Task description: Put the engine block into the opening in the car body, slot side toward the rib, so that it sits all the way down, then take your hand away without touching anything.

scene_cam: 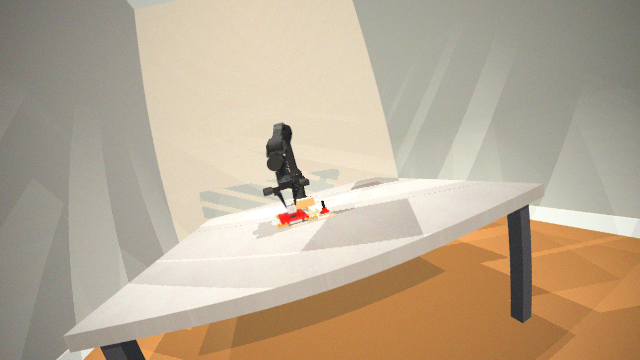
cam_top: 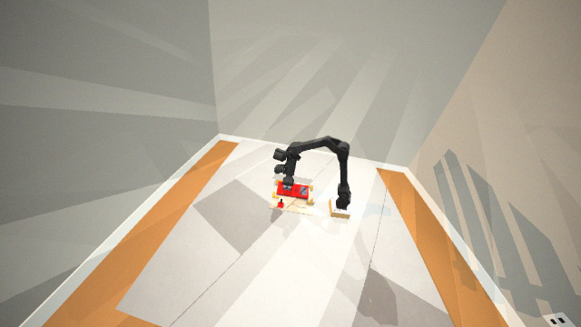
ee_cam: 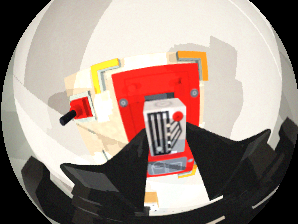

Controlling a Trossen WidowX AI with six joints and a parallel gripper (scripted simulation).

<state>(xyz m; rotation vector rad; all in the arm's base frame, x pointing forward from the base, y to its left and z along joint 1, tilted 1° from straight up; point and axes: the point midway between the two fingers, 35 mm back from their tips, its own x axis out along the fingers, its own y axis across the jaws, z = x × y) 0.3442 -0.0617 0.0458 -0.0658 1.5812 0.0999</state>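
The engine block is 1 cm below my gripper tip.
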